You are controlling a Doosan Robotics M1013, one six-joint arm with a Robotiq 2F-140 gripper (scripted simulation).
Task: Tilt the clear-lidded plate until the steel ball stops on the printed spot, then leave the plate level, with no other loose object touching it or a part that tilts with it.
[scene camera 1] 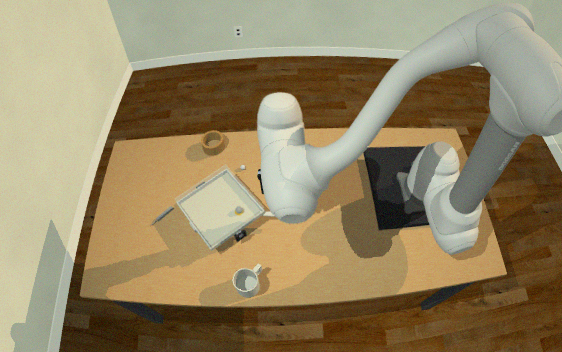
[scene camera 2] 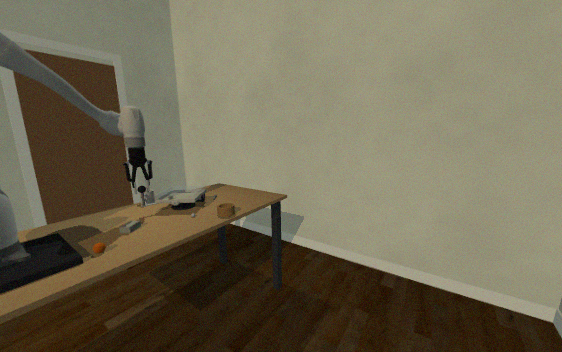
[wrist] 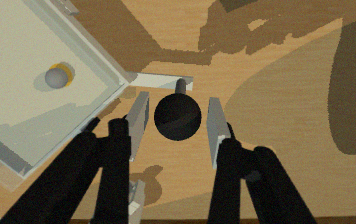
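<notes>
Scene camera 1 gives me a clear-lidded plate (scene camera 1: 219,206), and in scene camera 2 I see the plate as well (scene camera 2: 175,194). In the wrist view there is my gripper (wrist: 178,108), and the plate (wrist: 64,78) appears there too.
</notes>
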